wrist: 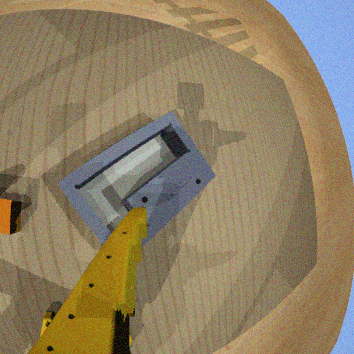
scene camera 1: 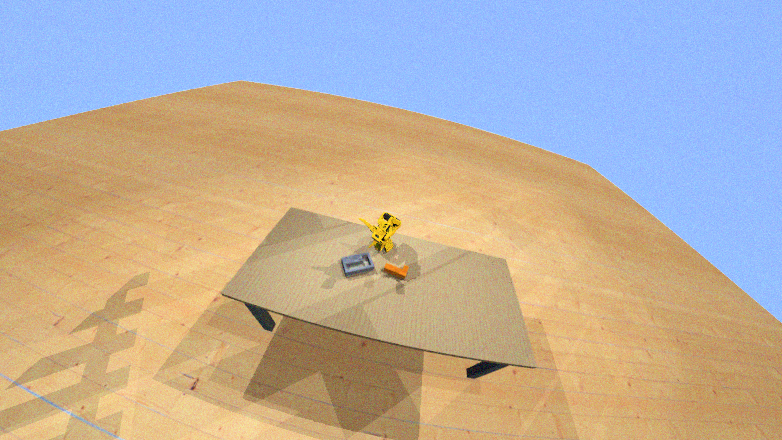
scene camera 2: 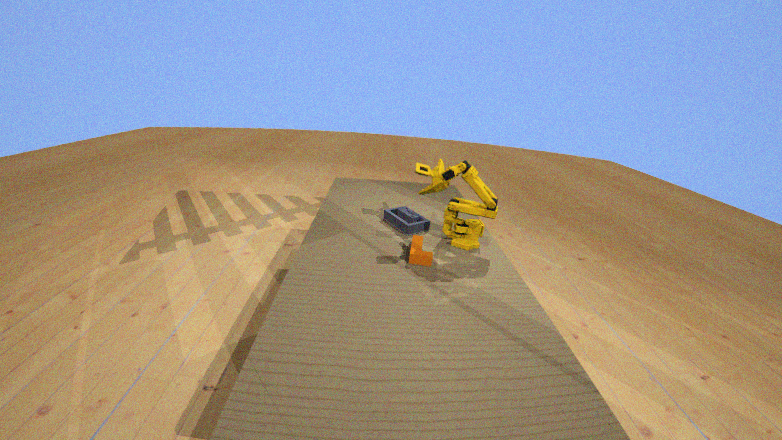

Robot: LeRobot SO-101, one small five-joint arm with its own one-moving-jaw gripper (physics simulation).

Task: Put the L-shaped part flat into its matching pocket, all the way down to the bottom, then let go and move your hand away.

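Seen in the pictures: hand, its tool point: (wrist: 145, 218) (scene camera 1: 368, 246) (scene camera 2: 419, 192); arm's base, origin of its link: (scene camera 1: 382, 247) (scene camera 2: 456, 241).
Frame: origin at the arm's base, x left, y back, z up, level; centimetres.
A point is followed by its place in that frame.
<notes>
The orange L-shaped part (scene camera 1: 395, 270) {x 8.9, y -14.8, z 3.0 cm} (scene camera 2: 419, 258) {x 14.6, y -13.9, z 1.9 cm} lies on the table, outside the pocket. One end of it shows at the left edge of the wrist view (wrist: 5, 216) {x 4.0, y -13.2, z 3.0 cm}. The grey-blue block with the L-shaped pocket (scene camera 1: 358, 272) {x -8.0, y -19.9, z 1.6 cm} (wrist: 120, 151) {x -7.4, y -18.2, z 3.6 cm} also shows in scene camera 2 (scene camera 2: 398, 222) {x -5.8, y -18.4, z 2.5 cm}; it stands beside the part, apart from it, and its pocket is empty. My gripper (scene camera 2: 430, 182) {x -6.0, y -12.7, z 13.1 cm} is fully open and empty, raised above the table near the block. In the wrist view the fixed jaw's tip overlaps the block's near edge, and the moving jaw is out of the picture.
The yellow arm's base (scene camera 1: 384, 247) {x 1.1, y -0.6, z 1.3 cm} (scene camera 2: 464, 242) {x 4.0, y 1.2, z 1.7 cm} stands near the table's edge, close to the block and the part. The table (scene camera 1: 448, 311) {x 36.4, y -28.4, z 0.0 cm} (scene camera 2: 415, 350) {x 43.3, y -17.6, z 0.0 cm} has shadows of the arm across its top. Wooden floor surrounds it.
</notes>
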